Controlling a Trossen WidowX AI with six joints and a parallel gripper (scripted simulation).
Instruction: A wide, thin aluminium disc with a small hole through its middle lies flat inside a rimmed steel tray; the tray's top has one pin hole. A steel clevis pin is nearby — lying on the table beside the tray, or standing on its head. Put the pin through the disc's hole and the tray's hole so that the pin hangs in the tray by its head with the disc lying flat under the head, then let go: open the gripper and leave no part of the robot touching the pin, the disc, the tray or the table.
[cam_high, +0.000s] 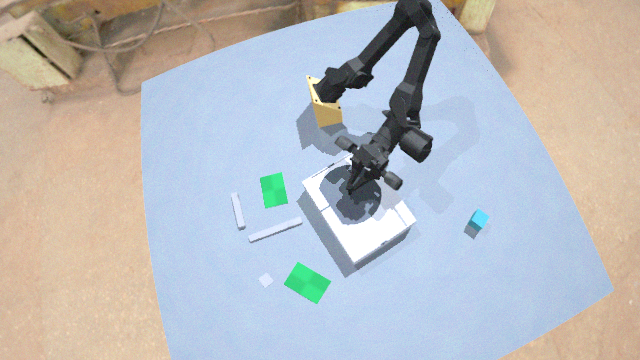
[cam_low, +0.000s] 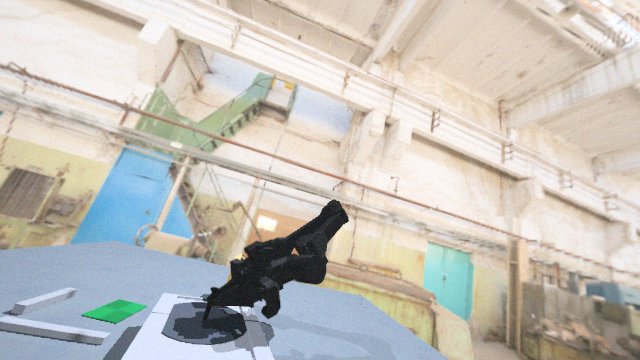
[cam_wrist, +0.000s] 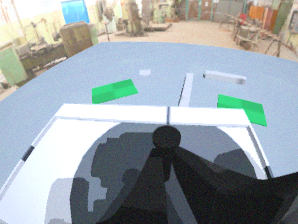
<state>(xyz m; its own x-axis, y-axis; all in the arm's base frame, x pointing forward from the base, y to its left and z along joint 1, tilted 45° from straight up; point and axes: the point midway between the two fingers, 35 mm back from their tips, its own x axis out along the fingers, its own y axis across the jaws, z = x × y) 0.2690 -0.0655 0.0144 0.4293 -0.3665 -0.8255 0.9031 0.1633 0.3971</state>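
Now: the steel clevis pin right at my gripper tip. Round my gripper tip: white steel tray: 30 mm ahead, 20 mm to the left, 40 mm below; then cyan cube: 220 mm ahead, 300 mm to the left, 70 mm below; then grey aluminium disc: 30 mm below.
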